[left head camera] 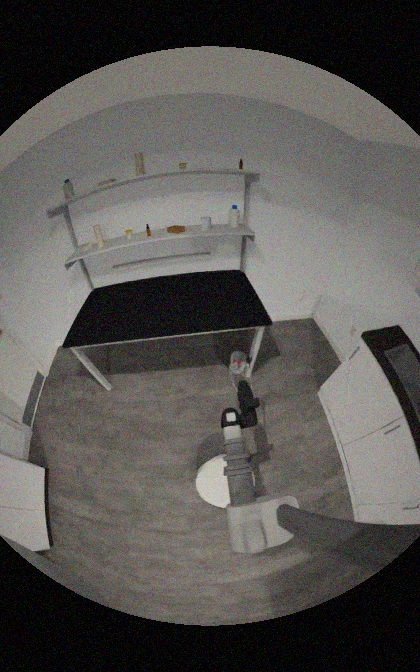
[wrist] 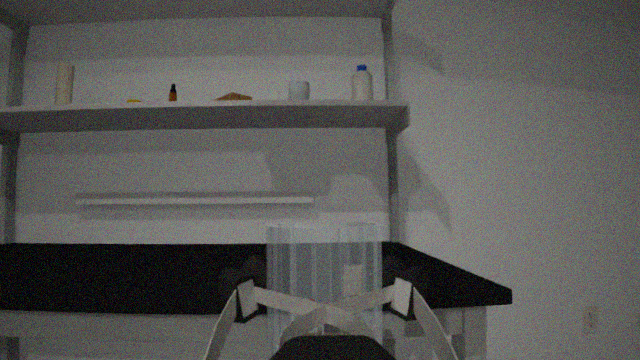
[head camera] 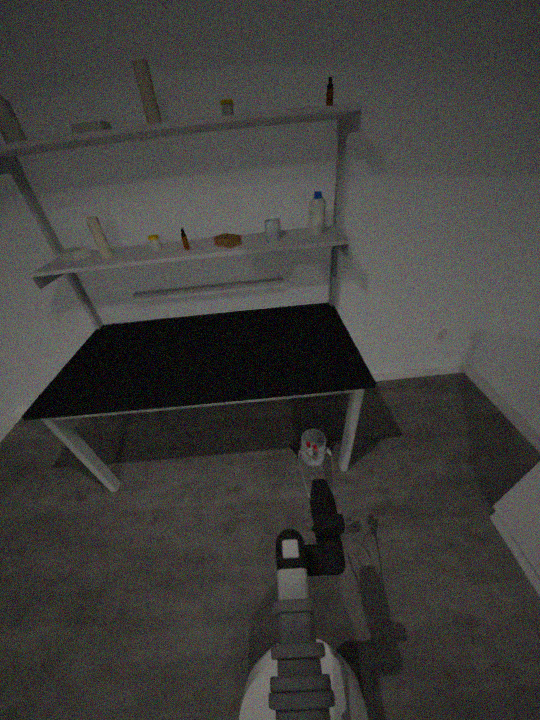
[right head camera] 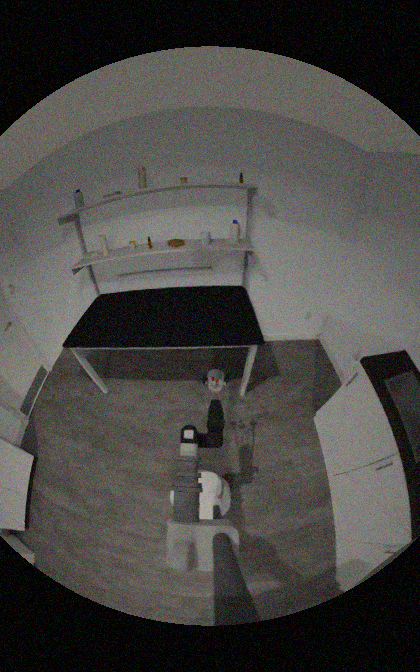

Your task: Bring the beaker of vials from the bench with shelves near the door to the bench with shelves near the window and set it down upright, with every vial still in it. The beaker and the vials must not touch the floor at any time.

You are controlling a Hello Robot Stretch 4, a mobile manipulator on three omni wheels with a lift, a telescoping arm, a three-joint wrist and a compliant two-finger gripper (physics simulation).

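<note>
The clear beaker (head camera: pixel 312 440) (left head camera: pixel 238 357) (right head camera: pixel 215 375) (wrist: pixel 325 260) stands upright between my fingertips, with red-marked vials inside it in the head views. My gripper (head camera: pixel 314 451) (left head camera: pixel 239 363) (right head camera: pixel 215 382) (wrist: pixel 322 277) is shut on the beaker and holds it in the air, in front of the right part of a bench with shelves (head camera: pixel 203 360) (left head camera: pixel 165 310) (right head camera: pixel 170 317) (wrist: pixel 125 277). In the head views the beaker shows against the floor, apart from the bench's front edge. The exact vial count is unclear. The door and window do not show.
Bottles, jars and a glass container (head camera: pixel 272 227) (wrist: pixel 299 90) stand on the lower shelf (head camera: pixel 203 250) (wrist: pixel 200 116). The right front bench leg (head camera: pixel 351 430) is close to the beaker. White cabinets (left head camera: pixel 375 425) (right head camera: pixel 365 450) stand at the right, another unit (left head camera: pixel 22 505) at the left.
</note>
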